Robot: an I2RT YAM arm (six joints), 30 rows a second.
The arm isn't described. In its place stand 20 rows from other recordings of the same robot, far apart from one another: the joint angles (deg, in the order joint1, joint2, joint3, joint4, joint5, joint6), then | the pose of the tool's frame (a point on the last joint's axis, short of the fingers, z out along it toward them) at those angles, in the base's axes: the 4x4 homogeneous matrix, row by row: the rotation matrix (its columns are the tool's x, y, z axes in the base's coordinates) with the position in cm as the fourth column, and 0 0 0 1 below.
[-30.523, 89.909, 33.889, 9.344, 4.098, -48.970] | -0.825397 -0.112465 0.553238 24.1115; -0.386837 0.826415 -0.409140 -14.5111; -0.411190 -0.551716 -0.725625 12.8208; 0 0 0 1
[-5.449, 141.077, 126.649, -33.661, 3.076, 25.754] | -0.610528 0.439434 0.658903 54.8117; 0.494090 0.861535 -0.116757 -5.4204; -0.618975 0.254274 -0.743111 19.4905; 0 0 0 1
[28.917, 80.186, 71.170, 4.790, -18.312, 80.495] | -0.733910 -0.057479 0.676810 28.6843; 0.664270 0.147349 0.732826 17.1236; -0.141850 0.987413 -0.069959 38.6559; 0 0 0 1
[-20.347, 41.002, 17.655, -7.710, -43.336, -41.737] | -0.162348 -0.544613 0.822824 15.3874; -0.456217 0.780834 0.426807 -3.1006; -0.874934 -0.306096 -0.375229 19.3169; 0 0 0 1
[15.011, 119.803, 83.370, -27.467, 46.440, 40.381] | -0.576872 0.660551 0.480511 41.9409; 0.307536 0.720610 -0.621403 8.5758; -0.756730 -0.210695 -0.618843 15.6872; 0 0 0 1
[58.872, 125.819, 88.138, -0.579, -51.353, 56.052] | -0.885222 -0.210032 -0.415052 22.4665; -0.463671 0.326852 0.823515 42.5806; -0.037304 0.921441 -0.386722 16.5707; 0 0 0 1
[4.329, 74.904, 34.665, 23.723, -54.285, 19.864] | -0.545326 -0.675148 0.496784 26.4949; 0.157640 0.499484 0.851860 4.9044; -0.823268 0.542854 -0.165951 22.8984; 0 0 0 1
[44.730, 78.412, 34.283, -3.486, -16.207, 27.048] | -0.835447 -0.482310 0.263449 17.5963; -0.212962 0.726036 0.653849 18.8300; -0.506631 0.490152 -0.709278 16.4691; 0 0 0 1
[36.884, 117.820, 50.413, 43.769, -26.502, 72.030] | -0.920890 0.038471 0.387920 30.2171; 0.373254 0.374056 0.848978 24.6606; -0.112443 0.926608 -0.358824 10.1396; 0 0 0 1
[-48.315, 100.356, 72.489, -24.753, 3.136, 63.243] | 0.447656 0.817530 0.362282 25.0325; 0.837959 -0.242105 -0.489091 -28.4036; -0.312137 0.522522 -0.793437 22.4677; 0 0 0 1
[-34.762, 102.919, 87.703, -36.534, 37.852, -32.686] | -0.954660 0.293172 0.051723 31.1552; 0.143521 0.605460 -0.782828 -24.2819; -0.260819 -0.739911 -0.620085 28.4225; 0 0 0 1
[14.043, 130.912, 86.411, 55.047, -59.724, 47.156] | -0.572863 -0.773456 0.271282 47.7680; 0.237759 0.159936 0.958066 15.1172; -0.784410 0.613340 0.092275 20.0908; 0 0 0 1
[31.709, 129.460, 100.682, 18.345, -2.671, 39.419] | -0.477158 -0.337898 0.811261 45.7803; 0.450790 0.698322 0.555999 28.4795; -0.754393 0.631008 -0.180889 23.2130; 0 0 0 1
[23.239, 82.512, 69.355, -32.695, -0.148, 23.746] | -0.763058 -0.097176 0.638983 28.8634; 0.110575 0.954430 0.277194 12.4042; -0.636801 0.282171 -0.717541 29.9266; 0 0 0 1
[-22.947, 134.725, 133.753, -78.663, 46.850, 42.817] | -0.401078 0.899917 -0.171132 42.2179; 0.674581 0.163768 -0.719806 -20.6948; -0.619739 -0.404141 -0.672750 26.0164; 0 0 0 1
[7.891, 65.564, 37.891, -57.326, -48.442, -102.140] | 0.359722 -0.931952 -0.045450 15.8928; -0.604884 -0.270013 0.749138 4.8922; -0.710433 -0.241990 -0.660853 19.5962; 0 0 0 1
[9.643, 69.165, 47.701, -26.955, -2.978, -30.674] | -0.531587 -0.549325 0.644715 24.4946; -0.607087 0.777897 0.162240 4.3495; -0.590644 -0.305153 -0.747008 24.4481; 0 0 0 1
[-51.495, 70.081, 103.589, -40.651, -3.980, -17.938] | -0.300883 0.678083 0.670577 13.2601; -0.115307 0.672135 -0.731395 -16.2704; -0.946665 -0.297386 -0.124046 53.3371; 0 0 0 1
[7.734, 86.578, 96.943, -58.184, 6.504, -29.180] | -0.612656 -0.408941 0.676328 30.5629; -0.572068 0.819898 -0.022461 3.7438; -0.545335 -0.400667 -0.736258 39.9085; 0 0 0 1
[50.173, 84.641, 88.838, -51.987, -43.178, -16.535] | -0.211586 -0.954153 -0.211716 17.5004; -0.577753 -0.052613 0.814514 24.7881; -0.788310 0.294660 -0.540132 38.0078; 0 0 0 1
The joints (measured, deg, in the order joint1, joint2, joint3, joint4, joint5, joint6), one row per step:
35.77 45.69 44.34 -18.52 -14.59 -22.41
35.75 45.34 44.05 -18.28 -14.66 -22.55
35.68 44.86 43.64 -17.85 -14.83 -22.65
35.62 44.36 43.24 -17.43 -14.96 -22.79
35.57 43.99 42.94 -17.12 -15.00 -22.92
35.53 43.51 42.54 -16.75 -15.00 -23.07
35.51 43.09 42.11 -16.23 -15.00 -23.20
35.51 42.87 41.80 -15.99 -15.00 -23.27
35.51 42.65 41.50 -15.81 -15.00 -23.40
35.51 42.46 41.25 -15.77 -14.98 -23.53
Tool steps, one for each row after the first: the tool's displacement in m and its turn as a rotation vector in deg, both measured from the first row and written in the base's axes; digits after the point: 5 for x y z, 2 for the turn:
-0.00082 -0.00062 -0.00033 0.11 -0.33 0.09
-0.00183 -0.00149 -0.00069 0.39 -0.78 0.21
-0.00291 -0.00240 -0.00096 0.64 -1.28 0.32
-0.00367 -0.00311 -0.00120 0.80 -1.68 0.35
-0.00468 -0.00399 -0.00165 0.97 -2.16 0.35
-0.00548 -0.00463 -0.00218 1.18 -2.67 0.37
-0.00590 -0.00494 -0.00303 1.23 -2.85 0.39
-0.00636 -0.00526 -0.00394 1.21 -3.02 0.43
-0.00679 -0.00558 -0.00488 1.12 -3.11 0.45

